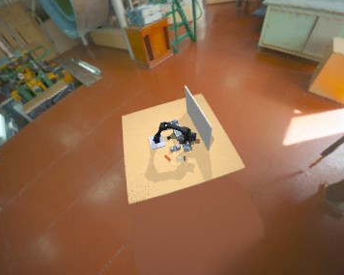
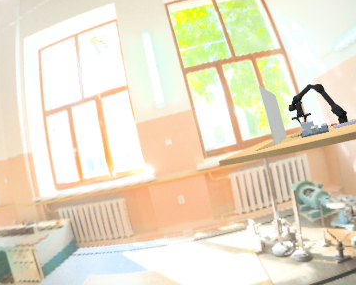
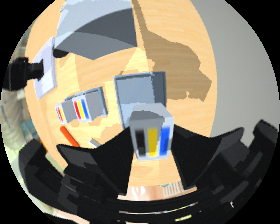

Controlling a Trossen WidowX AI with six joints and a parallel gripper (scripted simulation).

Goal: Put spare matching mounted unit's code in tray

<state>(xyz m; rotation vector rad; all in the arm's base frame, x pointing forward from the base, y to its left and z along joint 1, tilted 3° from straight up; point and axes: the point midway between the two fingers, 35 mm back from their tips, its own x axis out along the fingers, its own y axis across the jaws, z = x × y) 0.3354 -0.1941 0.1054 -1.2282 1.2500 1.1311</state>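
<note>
My gripper tip is now 10 mm past the grey tray, 10 mm to the right of it and 70 mm above it. Round my gripper tip: grey upright panel (200 mm ahead, 210 mm to the left, 150 mm above); grey box (50 mm behind, 210 mm to the left, 20 mm below).
</note>
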